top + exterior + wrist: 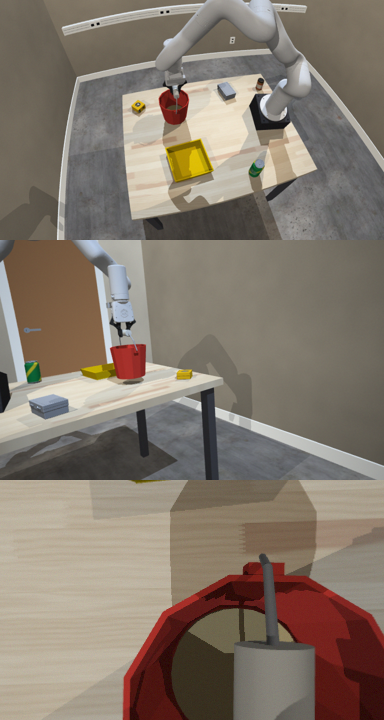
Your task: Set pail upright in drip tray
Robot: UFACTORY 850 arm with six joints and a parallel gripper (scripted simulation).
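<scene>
The red pail is 90 mm below my hand and 10 mm ahead of it. From my hand the other things lie so: small yellow box: 270 mm ahead, 240 mm below, 100 mm to the right; then pail handle: 30 mm below; then yellow drip tray: 320 mm to the left, 250 mm below, 60 mm behind.
</scene>
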